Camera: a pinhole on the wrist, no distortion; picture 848 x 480 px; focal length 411.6 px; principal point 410.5 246.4 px. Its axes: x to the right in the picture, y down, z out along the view. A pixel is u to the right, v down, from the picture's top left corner.
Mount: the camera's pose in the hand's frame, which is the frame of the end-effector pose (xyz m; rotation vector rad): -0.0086 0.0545 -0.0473 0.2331 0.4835 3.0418
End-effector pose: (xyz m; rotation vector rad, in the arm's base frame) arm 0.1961 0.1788 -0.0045 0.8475 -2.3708 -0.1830
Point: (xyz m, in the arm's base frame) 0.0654 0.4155 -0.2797
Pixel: 735 247
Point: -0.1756 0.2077 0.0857
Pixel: 90 52
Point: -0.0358 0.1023 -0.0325
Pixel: 137 357
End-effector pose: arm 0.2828 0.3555 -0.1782 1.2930 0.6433 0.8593
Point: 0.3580 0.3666 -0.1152
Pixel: 246 386
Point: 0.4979 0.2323 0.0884
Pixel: 435 192
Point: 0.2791 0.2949 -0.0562
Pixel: 624 140
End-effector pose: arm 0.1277 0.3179 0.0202 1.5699 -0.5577 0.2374
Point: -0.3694 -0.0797 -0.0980
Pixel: 822 338
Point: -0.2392 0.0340 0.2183
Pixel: 634 91
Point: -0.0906 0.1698 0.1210
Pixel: 656 145
